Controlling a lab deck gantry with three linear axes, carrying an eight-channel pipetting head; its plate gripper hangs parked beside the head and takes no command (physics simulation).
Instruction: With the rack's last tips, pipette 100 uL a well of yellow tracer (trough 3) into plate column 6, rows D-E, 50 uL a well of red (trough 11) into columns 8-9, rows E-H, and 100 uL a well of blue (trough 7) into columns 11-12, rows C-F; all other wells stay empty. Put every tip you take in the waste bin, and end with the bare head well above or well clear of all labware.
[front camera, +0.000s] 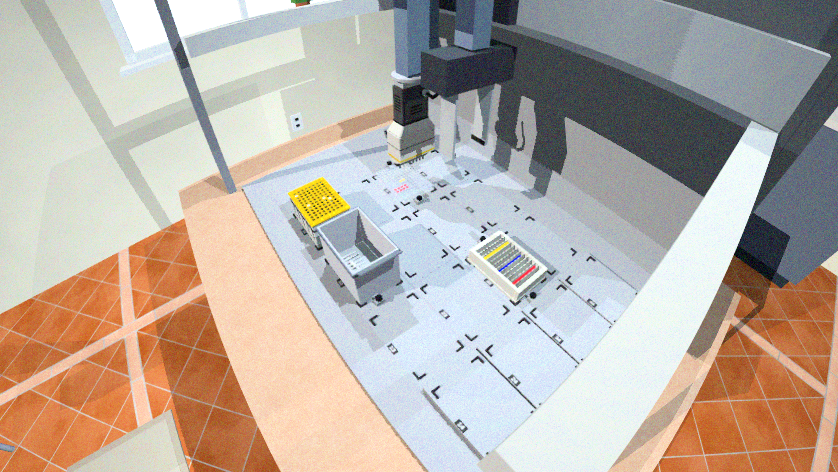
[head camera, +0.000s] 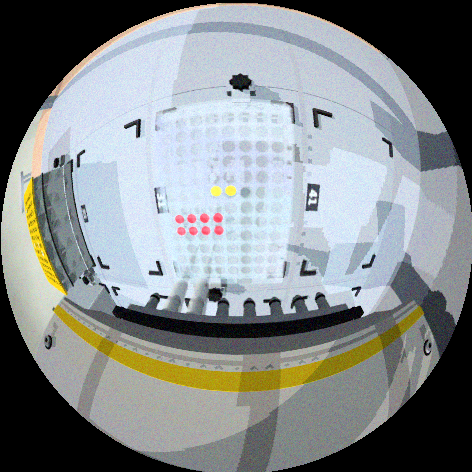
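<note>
The clear plate lies under the head's camera. Two yellow wells show in column 6, rows D-E; eight red wells fill columns 8-9, rows E-H. No blue well shows. The pipetting head stands at the plate's far end; two neighbouring channels carry long pale tips, the others look bare. Their contents cannot be told. The yellow tip rack holds several pale tips. The waste bin is grey. The white trough rack holds yellow, blue and red. My parked gripper is open and empty.
The waste bin stands close beside the tip rack. Black clamp knobs sit at both ends of the plate. A slanted grey post rises at the deck's left corner. Black corner marks lie across the deck.
</note>
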